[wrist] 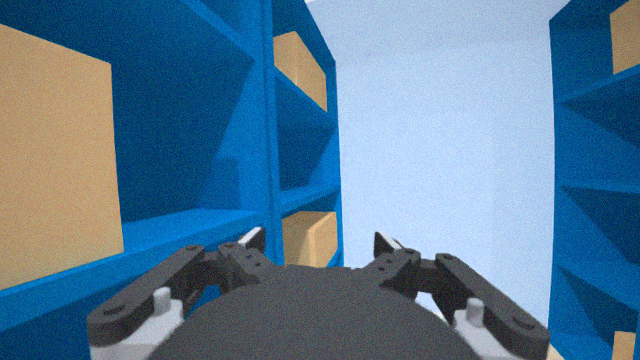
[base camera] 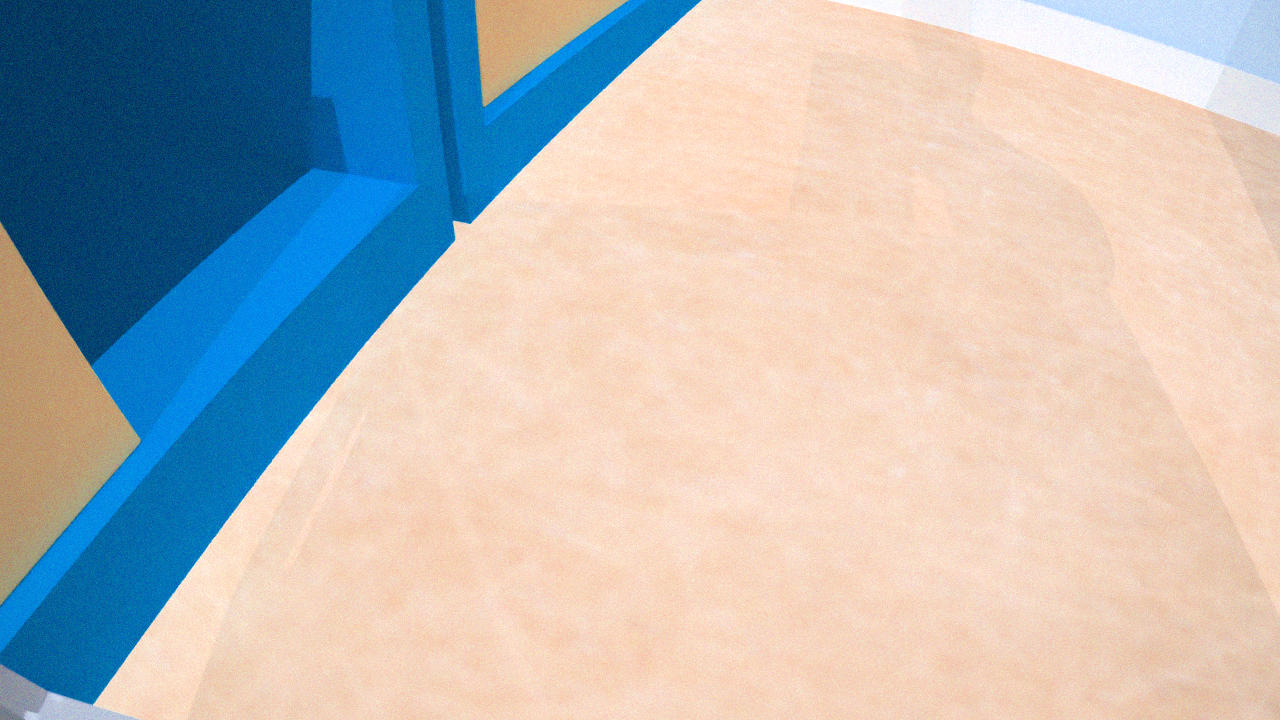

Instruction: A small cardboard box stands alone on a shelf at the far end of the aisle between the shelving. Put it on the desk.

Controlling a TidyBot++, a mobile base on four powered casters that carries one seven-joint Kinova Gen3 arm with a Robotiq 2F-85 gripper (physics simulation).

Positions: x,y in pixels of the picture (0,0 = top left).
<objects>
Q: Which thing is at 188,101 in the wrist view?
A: A shelving unit.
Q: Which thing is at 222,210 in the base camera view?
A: A shelving unit.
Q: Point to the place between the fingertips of my gripper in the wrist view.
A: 319,241
</objects>
